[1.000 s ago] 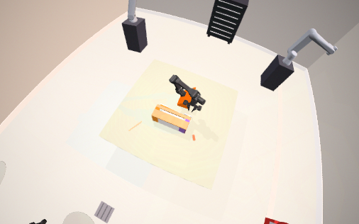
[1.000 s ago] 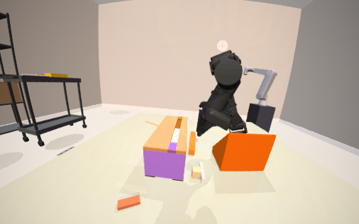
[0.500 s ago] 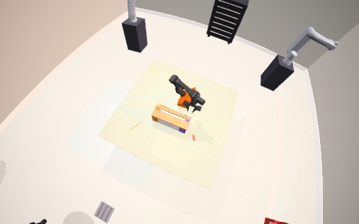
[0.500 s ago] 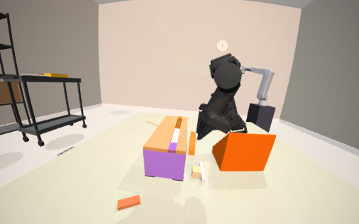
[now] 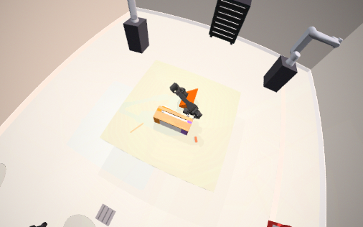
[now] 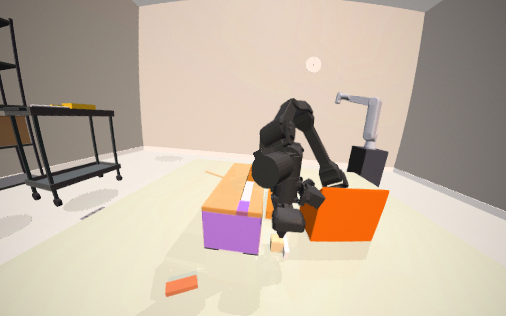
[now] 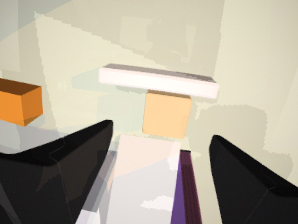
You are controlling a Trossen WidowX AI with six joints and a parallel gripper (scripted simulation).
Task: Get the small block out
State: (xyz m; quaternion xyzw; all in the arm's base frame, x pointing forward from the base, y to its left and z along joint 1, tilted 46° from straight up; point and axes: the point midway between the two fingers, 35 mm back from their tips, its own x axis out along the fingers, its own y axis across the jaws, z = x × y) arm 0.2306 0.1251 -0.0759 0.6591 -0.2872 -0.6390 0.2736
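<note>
Right now my gripper tip is 5 cm above the tan block. Also, from my gripper tip: box (8 cm ahead, 16 cm to the right); flat orange piece (20 cm ahead, 14 cm to the left, 6 cm below); thin stick (32 cm ahead, 49 cm to the right, 6 cm below).
</note>
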